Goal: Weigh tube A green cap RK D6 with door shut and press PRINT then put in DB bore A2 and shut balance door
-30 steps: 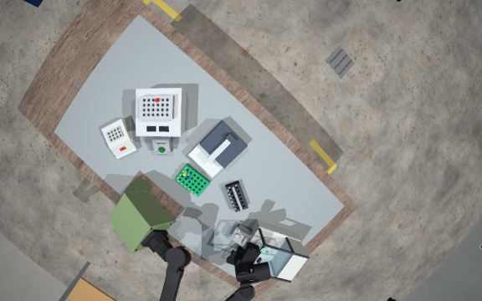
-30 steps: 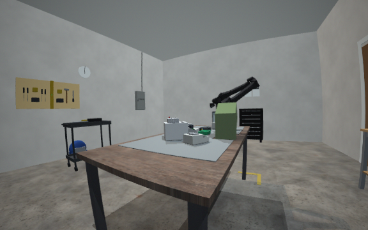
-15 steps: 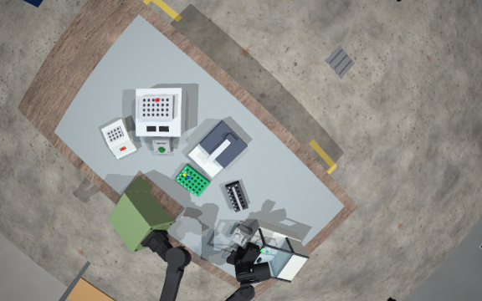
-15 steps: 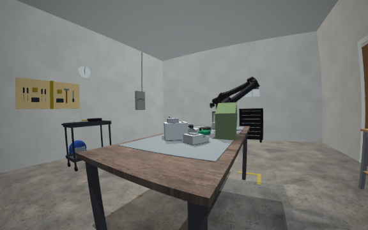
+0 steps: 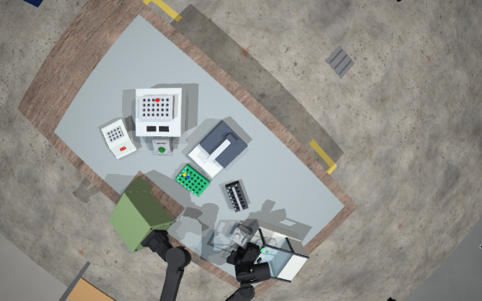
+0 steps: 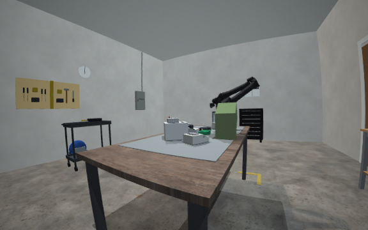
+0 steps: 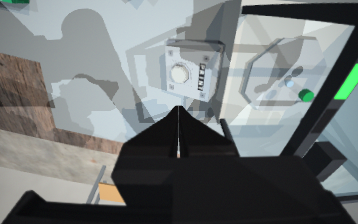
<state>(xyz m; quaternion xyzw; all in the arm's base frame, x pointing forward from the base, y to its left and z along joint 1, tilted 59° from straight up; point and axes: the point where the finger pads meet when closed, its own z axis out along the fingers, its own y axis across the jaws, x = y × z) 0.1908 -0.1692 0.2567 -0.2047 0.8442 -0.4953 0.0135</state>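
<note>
Now: hand 40 mm short of the sliding door, 110 mm to the left of it and 40 mm below it. Also, from my hand: green-capped tube (50 mm ahead, 140 mm to the right, 60 mm below); white print key (100 mm below); balance pan (50 mm ahead, 140 mm to the right, 90 mm below).
</note>
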